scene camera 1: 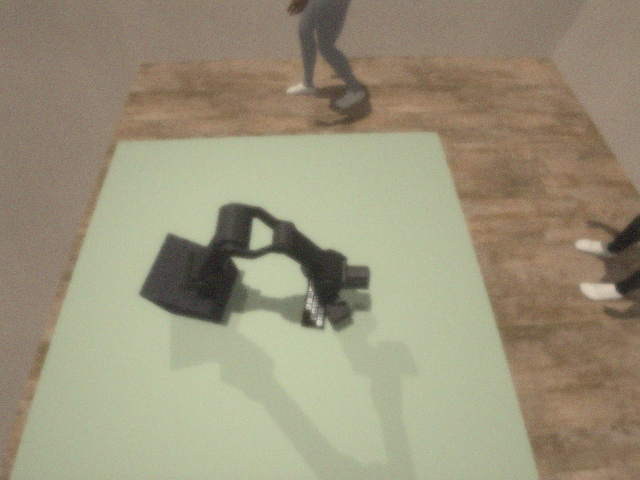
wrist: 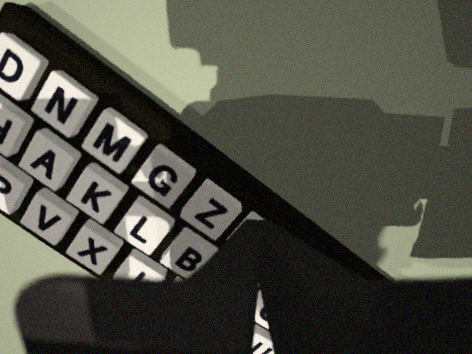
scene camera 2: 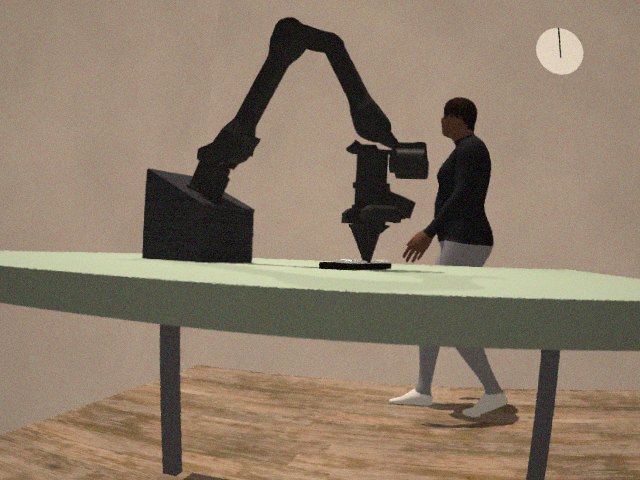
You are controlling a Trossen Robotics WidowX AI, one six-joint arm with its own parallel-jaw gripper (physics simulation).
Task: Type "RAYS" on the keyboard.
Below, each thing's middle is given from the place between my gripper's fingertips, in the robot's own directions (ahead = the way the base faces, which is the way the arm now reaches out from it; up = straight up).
Labels:
My gripper is now 2 cm past the black keyboard point(wrist: 63, 53) and 2 cm to the right of it.

